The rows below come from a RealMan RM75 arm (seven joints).
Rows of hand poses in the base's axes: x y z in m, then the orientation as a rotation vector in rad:
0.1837, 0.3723, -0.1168, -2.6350, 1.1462, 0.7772
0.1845, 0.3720, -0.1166, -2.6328, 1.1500, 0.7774
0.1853, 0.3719, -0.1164, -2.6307, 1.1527, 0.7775
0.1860, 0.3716, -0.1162, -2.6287, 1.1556, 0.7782
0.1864, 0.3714, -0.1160, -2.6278, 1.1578, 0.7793
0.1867, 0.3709, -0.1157, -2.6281, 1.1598, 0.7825
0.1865, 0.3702, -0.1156, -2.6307, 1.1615, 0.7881
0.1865, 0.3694, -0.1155, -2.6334, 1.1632, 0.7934
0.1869, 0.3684, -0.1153, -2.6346, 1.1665, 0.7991
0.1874, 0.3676, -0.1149, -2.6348, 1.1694, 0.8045
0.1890, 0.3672, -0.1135, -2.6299, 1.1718, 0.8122
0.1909, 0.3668, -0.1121, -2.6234, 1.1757, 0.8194
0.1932, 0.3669, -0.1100, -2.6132, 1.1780, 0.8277
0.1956, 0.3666, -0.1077, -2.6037, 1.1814, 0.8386
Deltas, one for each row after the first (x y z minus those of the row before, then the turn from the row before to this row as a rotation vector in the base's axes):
0.0008, -0.0003, 0.0002, -0.0001, 0.0006, -0.0029
0.0008, -0.0001, 0.0002, 0.0003, 0.0003, -0.0023
0.0007, -0.0003, 0.0002, 0.0002, 0.0008, -0.0023
0.0004, -0.0002, 0.0002, -0.0003, 0.0011, -0.0014
0.0003, -0.0005, 0.0003, -0.0011, 0.0026, -0.0005
-0.0002, -0.0007, 0.0001, -0.0027, 0.0046, 0.0011
0.0000, -0.0008, 0.0001, -0.0028, 0.0044, 0.0011
0.0004, -0.0010, 0.0002, -0.0024, 0.0047, -0.0004
0.0005, -0.0008, 0.0004, -0.0014, 0.0043, -0.0007
0.0016, -0.0004, 0.0014, 0.0029, 0.0050, -0.0026
0.0019, -0.0004, 0.0014, 0.0033, 0.0048, -0.0042
0.0023, 0.0001, 0.0021, 0.0071, 0.0047, -0.0051
0.0024, -0.0003, 0.0023, 0.0060, 0.0068, -0.0049

